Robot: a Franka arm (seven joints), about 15 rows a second.
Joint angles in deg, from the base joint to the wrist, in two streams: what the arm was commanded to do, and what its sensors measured. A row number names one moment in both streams.
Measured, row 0:
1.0 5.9 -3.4 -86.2 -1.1 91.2 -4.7
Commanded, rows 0 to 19:
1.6 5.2 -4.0 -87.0 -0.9 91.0 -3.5
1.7 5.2 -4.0 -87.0 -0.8 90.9 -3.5
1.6 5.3 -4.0 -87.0 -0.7 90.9 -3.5
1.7 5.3 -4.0 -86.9 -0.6 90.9 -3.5
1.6 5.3 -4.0 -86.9 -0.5 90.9 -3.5
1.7 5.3 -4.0 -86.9 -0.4 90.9 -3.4
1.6 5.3 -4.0 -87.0 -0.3 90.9 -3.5
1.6 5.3 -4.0 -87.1 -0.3 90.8 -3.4
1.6 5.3 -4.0 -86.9 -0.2 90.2 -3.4
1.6 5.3 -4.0 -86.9 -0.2 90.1 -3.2
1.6 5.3 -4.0 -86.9 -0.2 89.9 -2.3
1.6 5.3 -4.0 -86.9 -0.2 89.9 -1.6
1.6 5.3 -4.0 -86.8 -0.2 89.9 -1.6
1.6 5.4 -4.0 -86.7 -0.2 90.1 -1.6
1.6 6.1 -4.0 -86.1 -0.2 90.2 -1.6
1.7 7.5 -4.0 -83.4 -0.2 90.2 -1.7
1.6 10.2 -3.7 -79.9 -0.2 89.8 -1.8
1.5 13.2 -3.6 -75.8 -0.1 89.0 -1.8
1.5 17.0 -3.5 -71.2 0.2 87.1 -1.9
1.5 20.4 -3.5 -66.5 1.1 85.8 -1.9
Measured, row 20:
1.2 11.2 -3.3 -79.0 -0.7 89.9 -3.0
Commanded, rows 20 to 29:
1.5 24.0 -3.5 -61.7 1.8 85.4 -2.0
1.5 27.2 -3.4 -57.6 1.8 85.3 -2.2
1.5 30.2 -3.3 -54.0 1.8 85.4 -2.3
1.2 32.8 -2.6 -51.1 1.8 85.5 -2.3
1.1 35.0 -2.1 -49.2 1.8 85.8 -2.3
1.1 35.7 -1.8 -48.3 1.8 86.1 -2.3
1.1 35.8 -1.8 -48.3 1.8 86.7 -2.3
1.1 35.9 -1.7 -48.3 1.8 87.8 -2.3
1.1 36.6 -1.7 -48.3 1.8 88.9 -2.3
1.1 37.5 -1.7 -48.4 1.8 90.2 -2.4
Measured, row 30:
1.3 35.3 -2.0 -51.5 0.9 89.3 -3.0
